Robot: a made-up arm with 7 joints.
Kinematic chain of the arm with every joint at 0, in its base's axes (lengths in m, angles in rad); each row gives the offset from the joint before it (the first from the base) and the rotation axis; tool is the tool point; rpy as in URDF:
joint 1: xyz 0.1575 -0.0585 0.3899 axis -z
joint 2: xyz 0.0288 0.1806 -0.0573 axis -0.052 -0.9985 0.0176
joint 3: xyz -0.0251 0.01 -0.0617 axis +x
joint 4: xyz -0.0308 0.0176 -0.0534 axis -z
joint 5: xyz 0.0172 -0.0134 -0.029 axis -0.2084 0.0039 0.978
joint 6: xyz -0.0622 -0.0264 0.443 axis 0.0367 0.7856 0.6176
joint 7: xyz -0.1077 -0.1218 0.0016 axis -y
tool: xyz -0.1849 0.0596 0.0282 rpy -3.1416 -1.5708 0
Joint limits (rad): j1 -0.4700..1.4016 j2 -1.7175..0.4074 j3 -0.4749..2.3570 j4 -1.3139..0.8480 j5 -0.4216..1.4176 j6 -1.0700..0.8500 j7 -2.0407..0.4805
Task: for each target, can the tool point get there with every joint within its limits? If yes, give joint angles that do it. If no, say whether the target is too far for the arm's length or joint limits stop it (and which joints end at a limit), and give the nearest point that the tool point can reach.
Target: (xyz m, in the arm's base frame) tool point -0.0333 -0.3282 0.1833
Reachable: yes | joints -0.1808 -0.3404 1.4098 -0.5336 0.8406 -0.9039 -1.1163
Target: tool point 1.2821 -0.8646 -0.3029
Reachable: no: too far | nearest point 0.7068 -0.4523 0.1765 | short by 0.855 m
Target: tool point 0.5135 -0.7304 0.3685
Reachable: no: joint limits stop it (at a limit: joint 1, joint 2, joint 4, joint 6) | nearest point 0.4864 -0.6146 0.3744 | short by 0.119 m
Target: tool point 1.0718 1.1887 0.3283
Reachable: no: too far | nearest point 0.5836 0.5227 0.3322 | short by 0.826 m
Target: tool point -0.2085 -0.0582 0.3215
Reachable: yes | joints 0.9519 -0.0656 0.8718 -0.6681 -0.0333 0.1724 0.1645
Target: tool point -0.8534 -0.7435 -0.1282
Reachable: no: too far | nearest point -0.3631 -0.3432 0.1028 | short by 0.674 m
